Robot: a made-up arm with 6 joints. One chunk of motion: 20 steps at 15 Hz.
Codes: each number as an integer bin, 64 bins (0 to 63) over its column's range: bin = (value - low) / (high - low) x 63, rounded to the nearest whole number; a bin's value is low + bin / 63 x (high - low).
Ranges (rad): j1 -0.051..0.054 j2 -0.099..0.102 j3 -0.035..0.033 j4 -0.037..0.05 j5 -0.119..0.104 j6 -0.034..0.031
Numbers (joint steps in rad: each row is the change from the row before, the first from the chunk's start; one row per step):
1: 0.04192 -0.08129 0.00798 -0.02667 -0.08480 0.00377
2: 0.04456 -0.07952 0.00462 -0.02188 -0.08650 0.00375
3: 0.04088 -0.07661 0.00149 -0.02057 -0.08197 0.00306
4: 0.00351 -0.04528 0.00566 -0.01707 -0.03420 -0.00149
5: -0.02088 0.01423 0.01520 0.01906 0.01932 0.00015
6: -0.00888 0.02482 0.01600 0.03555 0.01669 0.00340
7: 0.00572 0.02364 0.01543 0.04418 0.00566 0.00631
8: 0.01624 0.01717 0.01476 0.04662 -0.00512 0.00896
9: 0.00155 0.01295 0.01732 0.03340 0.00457 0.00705
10: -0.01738 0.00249 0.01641 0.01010 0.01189 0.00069
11: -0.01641 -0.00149 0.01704 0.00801 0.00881 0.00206
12: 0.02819 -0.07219 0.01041 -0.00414 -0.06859 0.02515
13: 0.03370 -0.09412 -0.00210 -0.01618 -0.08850 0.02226
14: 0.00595 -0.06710 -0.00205 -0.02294 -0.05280 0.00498
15: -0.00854 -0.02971 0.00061 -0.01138 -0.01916 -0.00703
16: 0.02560 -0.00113 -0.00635 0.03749 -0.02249 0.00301
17: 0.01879 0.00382 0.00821 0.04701 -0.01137 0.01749
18: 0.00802 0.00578 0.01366 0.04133 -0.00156 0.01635
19: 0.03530 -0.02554 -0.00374 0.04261 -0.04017 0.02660
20: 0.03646 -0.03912 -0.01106 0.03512 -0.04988 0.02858
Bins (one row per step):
1: 56 6 40 7 10 37
2: 57 6 37 11 9 37
3: 55 7 34 12 10 36
4: 33 17 38 14 24 32
5: 18 35 47 41 39 33
6: 25 39 47 53 38 36
7: 34 38 47 59 35 39
8: 40 36 46 61 32 42
9: 32 35 48 51 35 40
10: 20 32 48 34 37 34
11: 21 31 48 33 36 35
12: 48 8 42 24 14 57
13: 51 2 30 15 9 55
14: 34 10 31 10 19 38
15: 25 22 33 19 28 26
16: 46 31 27 54 27 36
17: 42 32 40 61 30 50
18: 35 33 45 57 33 49
19: 52 23 29 58 22 59
20: 52 19 22 52 20 61

